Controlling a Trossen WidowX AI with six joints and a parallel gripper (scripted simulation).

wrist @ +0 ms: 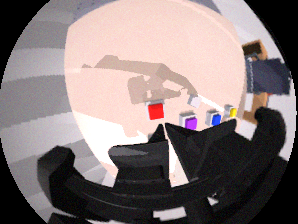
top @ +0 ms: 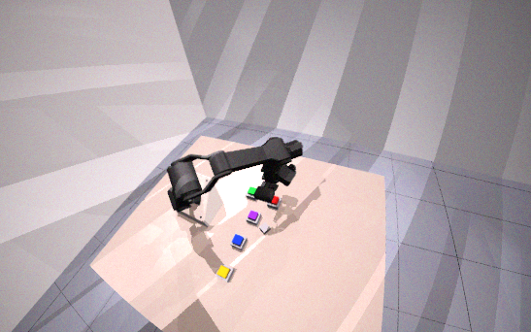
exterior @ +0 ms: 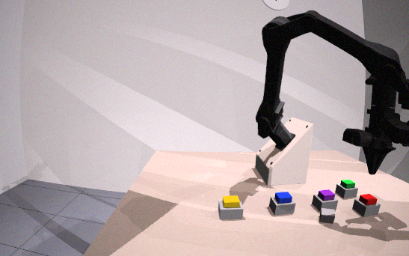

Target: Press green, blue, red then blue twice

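Right now my gripper tip is 60 mm past the blue button, 210 mm to the left of it and 60 mm above it. Round my gripper tip: green button (100 mm behind, 10 mm to the left, 60 mm below); then red button (10 mm ahead, 60 mm below); then purple button (50 mm behind, 90 mm to the right, 60 mm below).
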